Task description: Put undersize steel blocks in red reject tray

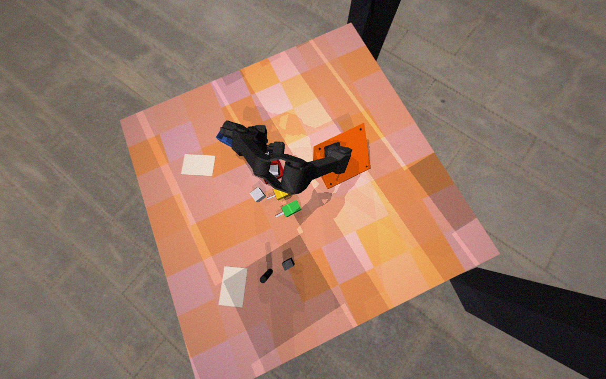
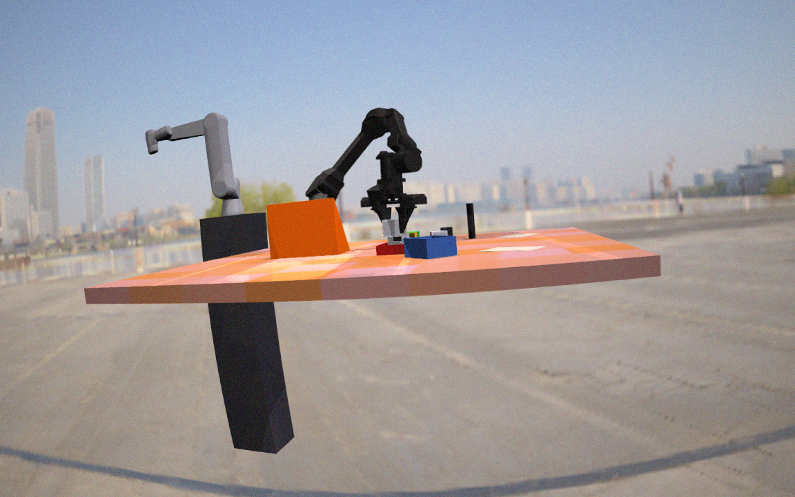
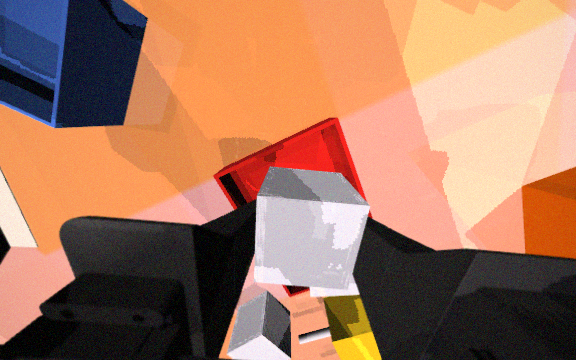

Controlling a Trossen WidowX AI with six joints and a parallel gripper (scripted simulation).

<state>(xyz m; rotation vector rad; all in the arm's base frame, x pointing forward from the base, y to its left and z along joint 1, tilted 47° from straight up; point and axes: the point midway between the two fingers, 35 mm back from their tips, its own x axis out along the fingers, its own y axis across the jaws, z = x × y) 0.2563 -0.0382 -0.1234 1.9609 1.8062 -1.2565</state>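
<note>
Now: the red reject tray 30 mm to the left of my gripper tip and 50 mm below it. Round my gripper tip: yellow gauge (20 mm ahead, 170 mm to the left, 30 mm below); green GO gauge (10 mm ahead, 260 mm to the left, 30 mm below); blue bin (120 mm ahead, 160 mm to the right, 40 mm below).
</note>
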